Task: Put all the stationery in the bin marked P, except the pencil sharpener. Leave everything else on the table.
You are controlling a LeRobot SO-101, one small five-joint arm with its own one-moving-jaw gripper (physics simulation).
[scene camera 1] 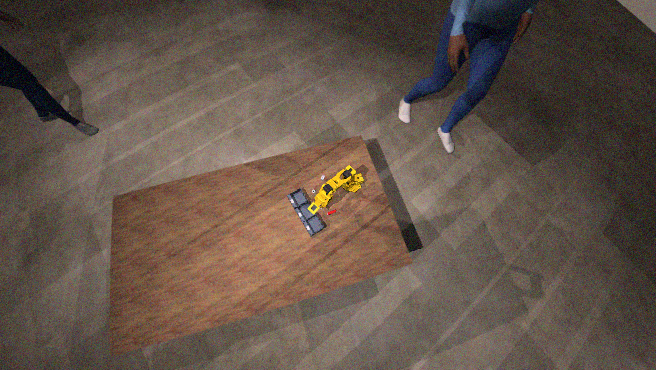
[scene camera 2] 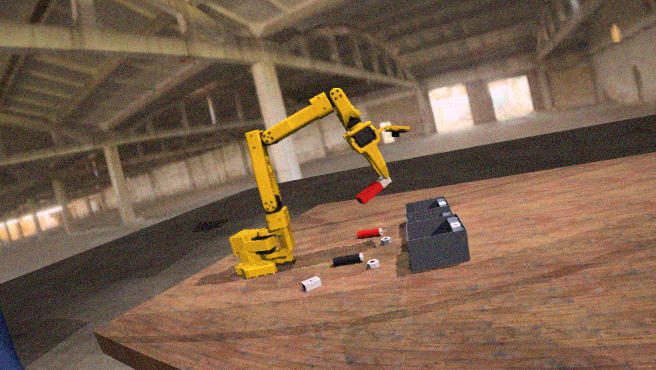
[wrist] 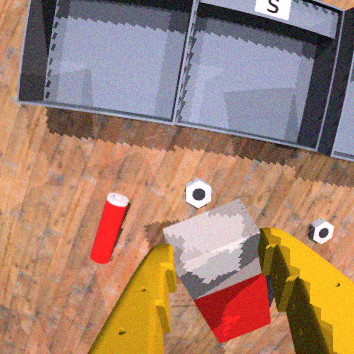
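Seen in the pictures: hand at its tool point: (scene camera 1: pixel 320 206) (scene camera 2: pixel 382 174) (wrist: pixel 173 261); arm's base at its link origin: (scene camera 1: pixel 348 184) (scene camera 2: pixel 274 266).
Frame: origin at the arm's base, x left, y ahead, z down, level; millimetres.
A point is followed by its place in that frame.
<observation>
My gripper (scene camera 2: pixel 385 177) (wrist: pixel 216 241) is shut on a red and white block (scene camera 2: pixel 371 192) @[x 71, y 194, z -99 mm] (wrist: pixel 235 307) @[x 83, y 188, z -106 mm], one jaw on each side, and holds it above the table. In the wrist view the block is before the bins, nearer the compartment labelled S (wrist: pixel 250 136) @[x 82, y 242, z -32 mm]. The compartment (wrist: pixel 95 111) @[x 161, y 220, z -39 mm] left of it shows no label there; the letter P is not readable in any view. A red cylinder with a white end (scene camera 1: pixel 331 212) @[x 133, y 146, z -13 mm] (scene camera 2: pixel 367 233) @[x 125, y 144, z -9 mm] (wrist: pixel 108 230) @[x 131, y 149, z -14 mm] lies on the table. A black cylinder (scene camera 2: pixel 346 259) @[x -2, y 157, z -10 mm] lies nearer the arm base. A small white block (scene camera 1: pixel 322 177) @[x -80, y 136, z -11 mm] (scene camera 2: pixel 312 284) @[x -86, y 139, z -7 mm] lies apart.
The dark three-compartment bin row (scene camera 2: pixel 441 254) @[x -27, y 318, z -17 mm] stands on the wooden table (scene camera 1: pixel 210 250) @[x 152, y 807, z 0 mm] (scene camera 2: pixel 500 310) @[x -148, y 399, z 0 mm]. One hex nut (wrist: pixel 189 195) @[x 92, y 191, z -8 mm] lies between the red cylinder and the held block in the wrist view; another nut (wrist: pixel 325 222) @[x -10, y 214, z -8 mm] lies right of the right jaw.
</observation>
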